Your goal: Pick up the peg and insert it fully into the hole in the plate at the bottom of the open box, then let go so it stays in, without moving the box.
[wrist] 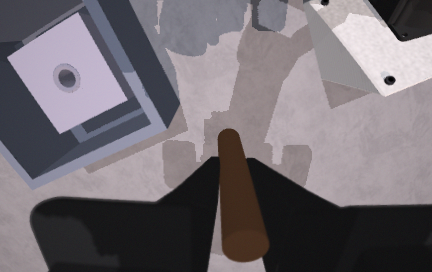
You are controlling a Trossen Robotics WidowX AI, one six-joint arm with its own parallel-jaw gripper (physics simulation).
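Frame: origin at the arm's base, x ahead, y left, z up, level; centimetres.
Where they show: gripper, fingertip midpoint: [231, 165]; arm's base at its link origin: [413, 9].
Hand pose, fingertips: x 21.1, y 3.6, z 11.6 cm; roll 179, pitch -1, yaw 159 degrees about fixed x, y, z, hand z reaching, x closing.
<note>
Each offset is from my fingertips to the top centre of the thing. "spot": to the spot under its first point. Level surfaces: height alone.
The brown round peg @(dx -0.1, dy -0.2, dz +5.2 cm) [237, 195] is between the two black fingers of my gripper [231, 165], at the lower middle of the wrist view. My gripper is shut on it. The peg's near end points toward the camera and its far end sticks out past the fingertips. The open blue-grey box @(dx +13.5, dy -7.8, dz -7.9 cm) [102, 152] stands at the upper left, turned at an angle and partly cut off by the view's edge. Inside it lies the pale square plate @(dx +13.5, dy -7.8, dz -11.6 cm) [95, 95] with a round hole @(spot: dx +14.4, dy -8.1, dz -13.4 cm) [67, 77]. The peg is apart from the box, to the right of and below it in the view.
A white and grey block-like base [357, 55] with dark screws and a black part stands at the upper right. Shadows of the arm and gripper fall on the pale mottled table top @(dz -17.7 cm) [360, 155] between the box and that base.
</note>
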